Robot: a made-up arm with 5 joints. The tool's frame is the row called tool.
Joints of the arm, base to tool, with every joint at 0 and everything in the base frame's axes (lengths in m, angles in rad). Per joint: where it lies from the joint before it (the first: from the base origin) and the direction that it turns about. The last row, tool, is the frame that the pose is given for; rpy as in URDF.
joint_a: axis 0 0 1 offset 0 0 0.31
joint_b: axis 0 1 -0.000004 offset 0 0 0
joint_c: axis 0 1 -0.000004 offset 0.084 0 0.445
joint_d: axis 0 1 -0.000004 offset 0.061 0 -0.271
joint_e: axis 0 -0.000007 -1 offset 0.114 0 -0.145
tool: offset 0 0 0 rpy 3.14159 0 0
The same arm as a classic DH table. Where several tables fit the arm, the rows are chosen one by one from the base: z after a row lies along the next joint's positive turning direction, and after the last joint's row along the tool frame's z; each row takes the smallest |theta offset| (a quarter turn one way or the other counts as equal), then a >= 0, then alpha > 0; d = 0 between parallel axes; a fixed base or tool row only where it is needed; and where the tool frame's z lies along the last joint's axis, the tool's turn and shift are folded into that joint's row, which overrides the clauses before.
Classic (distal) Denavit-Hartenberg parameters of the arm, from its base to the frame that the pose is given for. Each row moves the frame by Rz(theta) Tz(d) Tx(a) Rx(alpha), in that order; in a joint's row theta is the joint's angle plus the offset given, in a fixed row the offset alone. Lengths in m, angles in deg.
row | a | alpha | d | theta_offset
joint_a | 0 | -90 | 0.31 | 0
joint_b | 0.4529 | 0 | 0 | -79.31
joint_c | -0.2778 | 0 | 0 | -23.38
joint_d | -0.114 | 90 | 0 | -77.31
joint_e | 0 | 0 | 0.145 | 180

